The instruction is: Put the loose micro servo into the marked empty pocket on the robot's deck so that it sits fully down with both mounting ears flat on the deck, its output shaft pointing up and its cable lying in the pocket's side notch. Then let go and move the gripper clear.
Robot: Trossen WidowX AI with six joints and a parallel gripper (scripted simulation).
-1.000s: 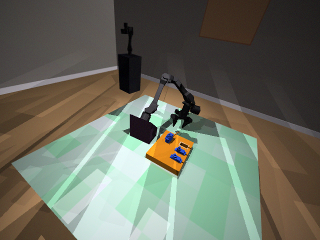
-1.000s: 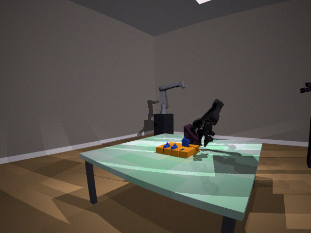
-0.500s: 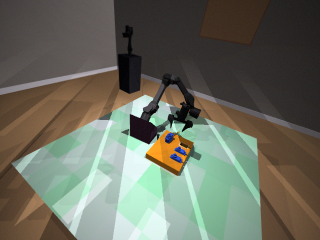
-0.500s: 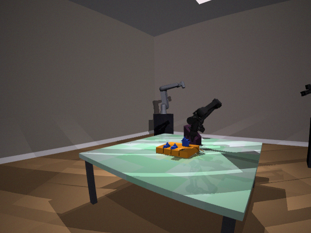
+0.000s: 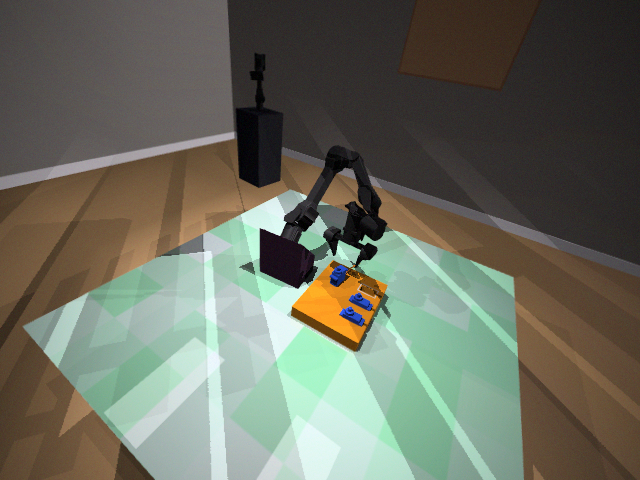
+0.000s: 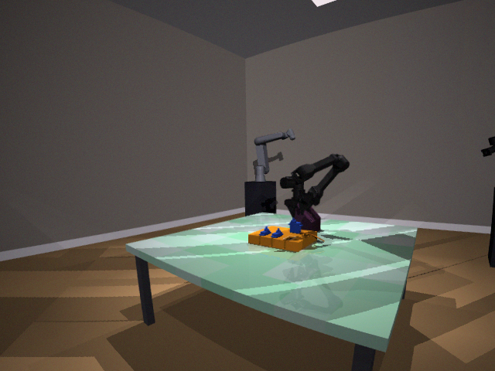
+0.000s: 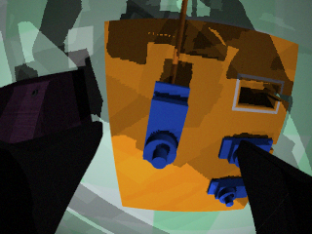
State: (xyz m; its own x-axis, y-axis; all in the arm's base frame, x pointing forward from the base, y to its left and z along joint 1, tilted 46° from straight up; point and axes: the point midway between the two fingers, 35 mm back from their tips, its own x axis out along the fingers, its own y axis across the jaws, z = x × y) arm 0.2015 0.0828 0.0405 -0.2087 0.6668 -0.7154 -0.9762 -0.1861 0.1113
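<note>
My gripper tip is 12 cm above the orange deck, 6 cm to the left of it and 1 cm short of it.
</note>
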